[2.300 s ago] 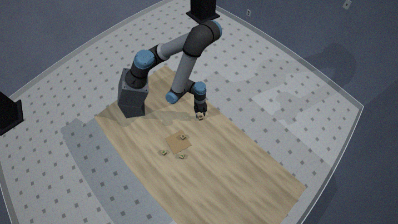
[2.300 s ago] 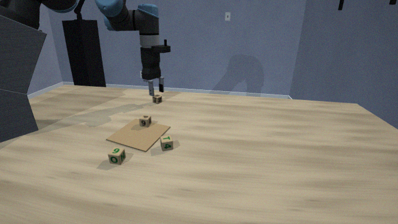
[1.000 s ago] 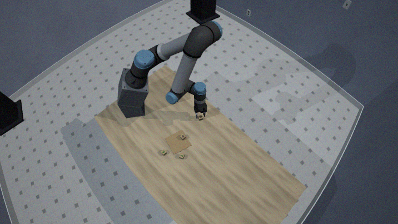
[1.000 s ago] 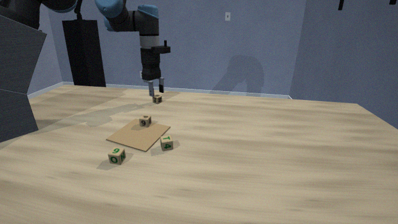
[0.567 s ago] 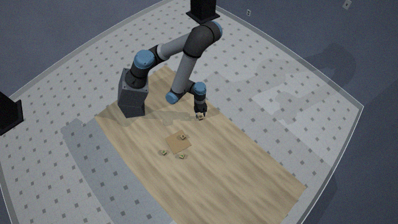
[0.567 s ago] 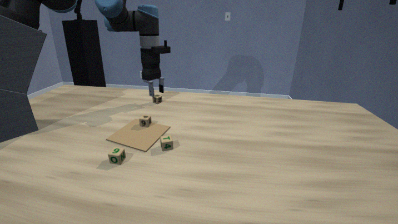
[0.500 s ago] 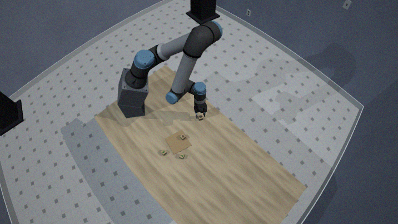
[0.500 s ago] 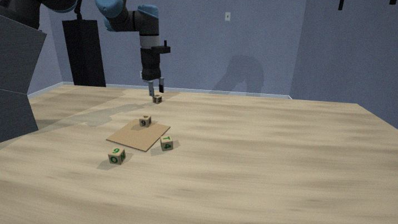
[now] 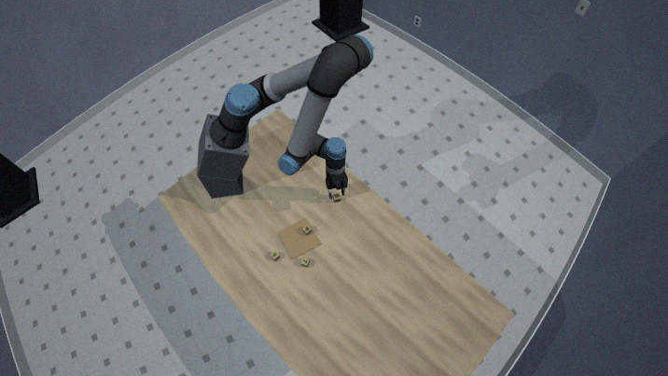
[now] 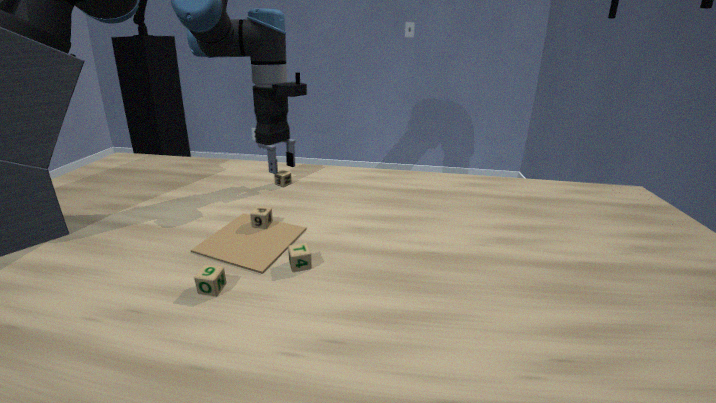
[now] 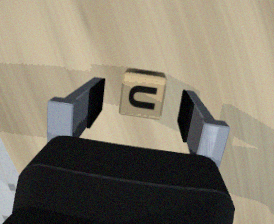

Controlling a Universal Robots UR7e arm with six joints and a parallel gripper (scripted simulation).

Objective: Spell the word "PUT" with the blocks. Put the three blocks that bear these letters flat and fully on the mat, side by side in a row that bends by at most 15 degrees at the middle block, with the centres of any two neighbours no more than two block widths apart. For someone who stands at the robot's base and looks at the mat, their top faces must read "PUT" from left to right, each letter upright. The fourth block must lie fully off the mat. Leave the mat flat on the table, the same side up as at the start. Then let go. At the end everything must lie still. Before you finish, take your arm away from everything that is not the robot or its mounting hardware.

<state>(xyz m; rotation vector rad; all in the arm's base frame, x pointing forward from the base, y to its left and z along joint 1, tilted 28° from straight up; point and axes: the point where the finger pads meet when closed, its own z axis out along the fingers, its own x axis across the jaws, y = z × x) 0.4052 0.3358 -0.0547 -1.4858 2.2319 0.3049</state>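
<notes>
Right now the U block is 4 cm below my hand. From my hand the other things lie so: tan mat 6 cm ahead, 24 cm to the right, 5 cm below; P block 5 cm ahead, 19 cm to the right, 4 cm below; T block 16 cm ahead, 28 cm to the right, 4 cm below.
</notes>
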